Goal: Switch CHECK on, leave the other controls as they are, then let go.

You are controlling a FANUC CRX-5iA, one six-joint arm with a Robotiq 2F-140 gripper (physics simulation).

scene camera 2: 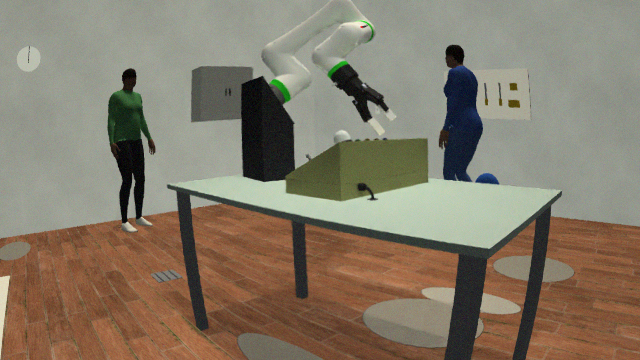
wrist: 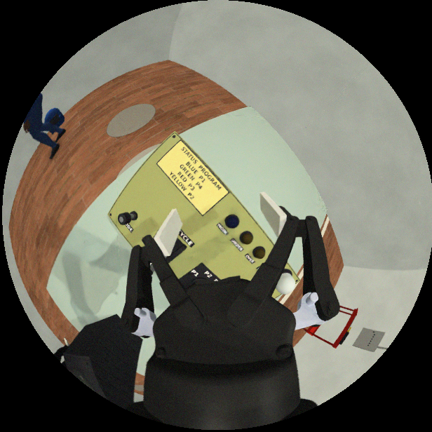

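Where they show: gripper, between the fingertips: (scene camera 2: 387, 126); arm's base, origin of its link: (scene camera 2: 266, 101).
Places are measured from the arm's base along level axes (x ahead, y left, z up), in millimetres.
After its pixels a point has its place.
Note:
The olive console (scene camera 2: 385, 162) @[y 119, x 663, z -251 mm] (wrist: 142, 195) stands on the table. In the wrist view its face shows a yellow status sign (wrist: 192, 177), a dark blue round part (wrist: 232, 221), two dark amber ones, a black knob (wrist: 123, 218) at the left corner, a CYCLE label (wrist: 185, 238) and a dark P1/P2 plate (wrist: 202, 272), partly hidden by the gripper. A white ball (scene camera 2: 342, 136) @[y -56, x 669, z -161 mm] (wrist: 285, 284) sits at one end. No label reading CHECK can be made out. My gripper (scene camera 2: 384, 120) @[y 201, x 585, z -132 mm] (wrist: 218, 208) is open and empty, above the console and apart from it.
The pale green table (scene camera 2: 450, 220) @[y -47, x 1100, z -349 mm] (wrist: 280, 145) also carries the black robot pedestal (scene camera 2: 267, 135) @[y -55, x 125, z -156 mm] (wrist: 107, 350). A black cable (scene camera 2: 369, 190) @[y -5, x 730, z -323 mm] leaves the console's side. A person in blue (scene camera 2: 462, 120) (wrist: 42, 130) and one in green (scene camera 2: 129, 115) stand beyond the table.

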